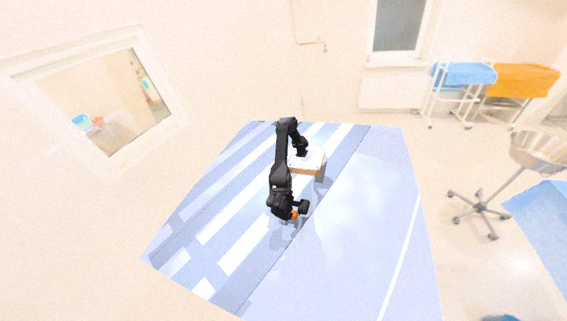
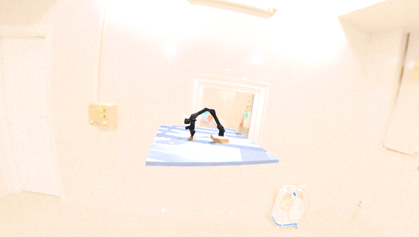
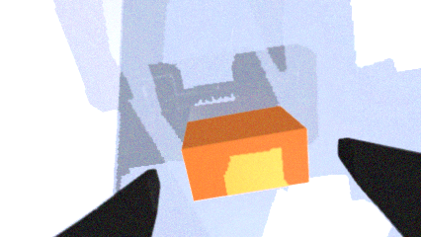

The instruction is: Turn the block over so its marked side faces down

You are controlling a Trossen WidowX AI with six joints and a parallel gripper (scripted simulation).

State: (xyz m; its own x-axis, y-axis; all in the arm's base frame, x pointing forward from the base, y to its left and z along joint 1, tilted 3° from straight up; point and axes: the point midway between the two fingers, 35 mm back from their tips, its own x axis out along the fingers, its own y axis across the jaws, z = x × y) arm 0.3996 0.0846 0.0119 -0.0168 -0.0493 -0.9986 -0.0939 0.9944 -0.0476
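Now: the orange block 1 cm behind my gripper tip and 2 cm below it.
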